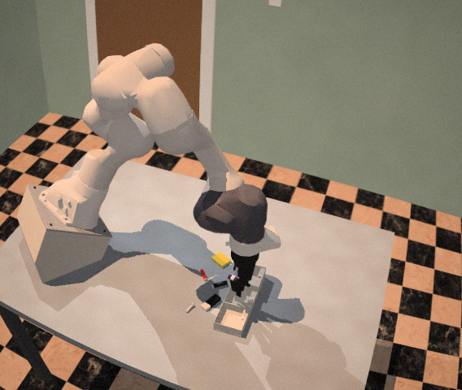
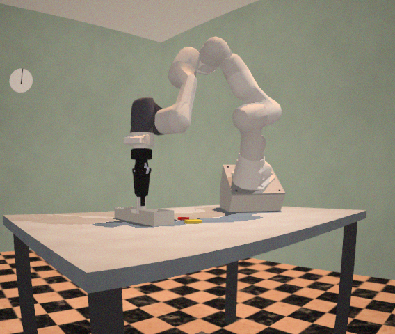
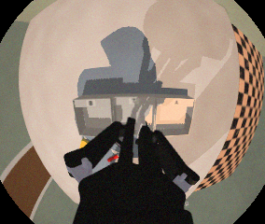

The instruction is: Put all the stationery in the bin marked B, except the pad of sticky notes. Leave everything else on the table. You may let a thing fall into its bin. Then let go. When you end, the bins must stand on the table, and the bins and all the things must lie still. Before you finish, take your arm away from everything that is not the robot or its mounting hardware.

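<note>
Right now my hand is 3 cm above the bin. From my hand the other things lie so: black pen-like thing (9 cm behind, 4 cm to the left, 5 cm below); then black-and-white block (8 cm behind, 5 cm to the right, 5 cm below); then small white thing (12 cm behind, 8 cm to the right, 5 cm below).
</note>
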